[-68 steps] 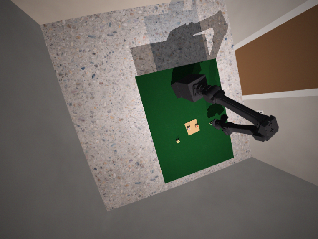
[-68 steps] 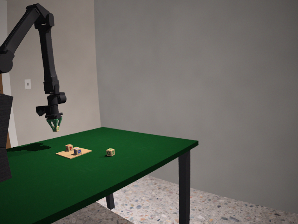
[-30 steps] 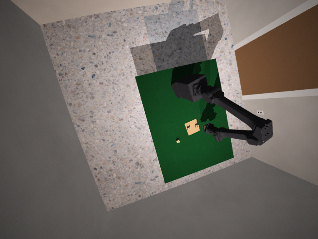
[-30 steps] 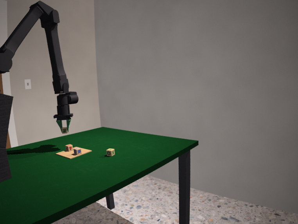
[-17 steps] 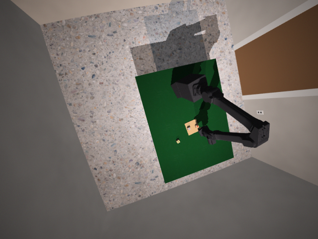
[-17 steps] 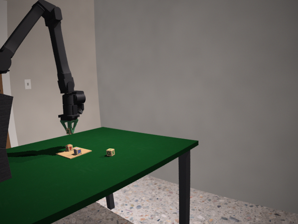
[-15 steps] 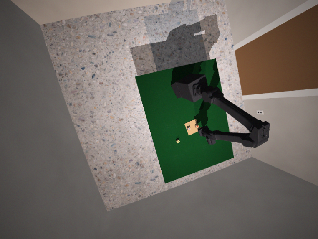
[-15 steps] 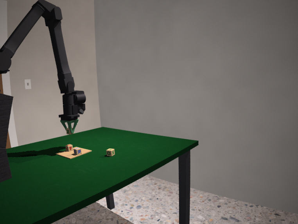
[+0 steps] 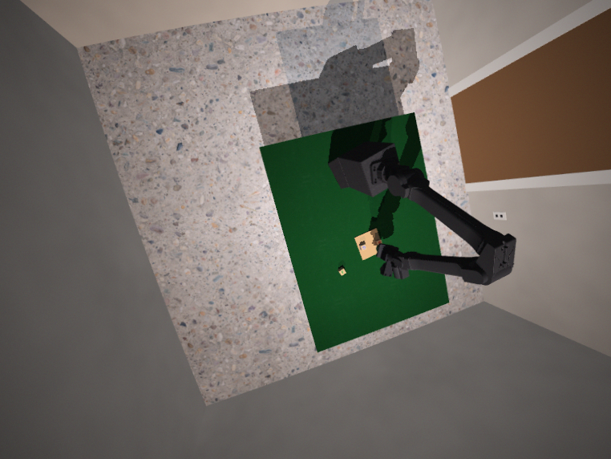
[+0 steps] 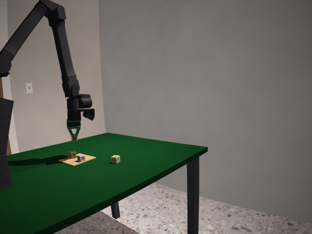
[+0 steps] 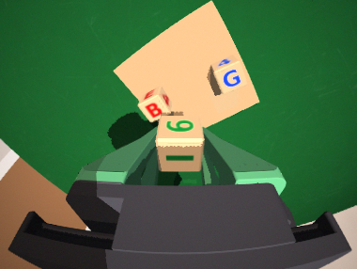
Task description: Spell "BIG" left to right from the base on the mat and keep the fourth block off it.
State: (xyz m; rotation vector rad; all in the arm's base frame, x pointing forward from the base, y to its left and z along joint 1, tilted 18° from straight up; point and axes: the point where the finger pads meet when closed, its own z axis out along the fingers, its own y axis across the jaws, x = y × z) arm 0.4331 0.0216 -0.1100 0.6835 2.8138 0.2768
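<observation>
My hand is 11 cm above the tan mat, 1 cm to the left of it and 1 cm past it. From my hand the other things lie so: I block: right at my hand; B block: 9 cm below, 4 cm to the left.
</observation>
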